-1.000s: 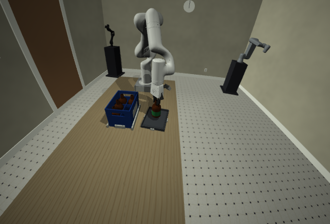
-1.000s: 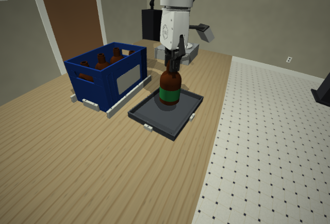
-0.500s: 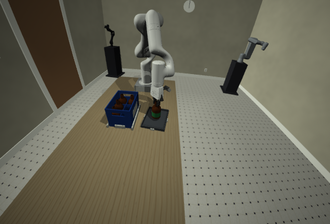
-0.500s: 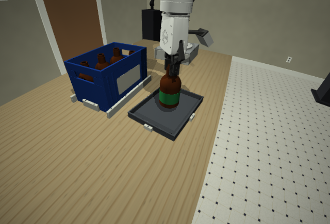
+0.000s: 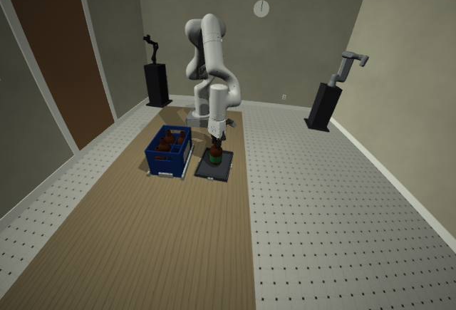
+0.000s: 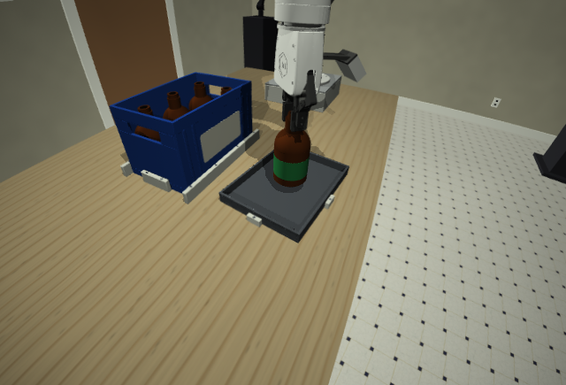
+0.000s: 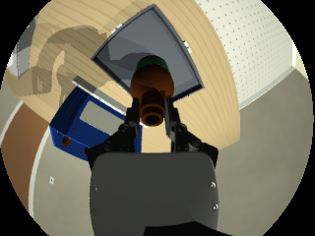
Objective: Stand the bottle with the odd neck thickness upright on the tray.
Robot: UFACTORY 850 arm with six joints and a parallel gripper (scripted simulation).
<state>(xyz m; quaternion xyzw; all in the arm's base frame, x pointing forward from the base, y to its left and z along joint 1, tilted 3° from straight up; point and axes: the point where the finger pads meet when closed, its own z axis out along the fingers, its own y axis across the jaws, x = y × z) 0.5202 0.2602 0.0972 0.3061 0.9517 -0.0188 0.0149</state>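
The bottle is 7 cm below my hand. From my hand the other things lie so: dark grey tray (16 cm below); then blue crate (4 cm ahead, 27 cm to the right, 9 cm below).
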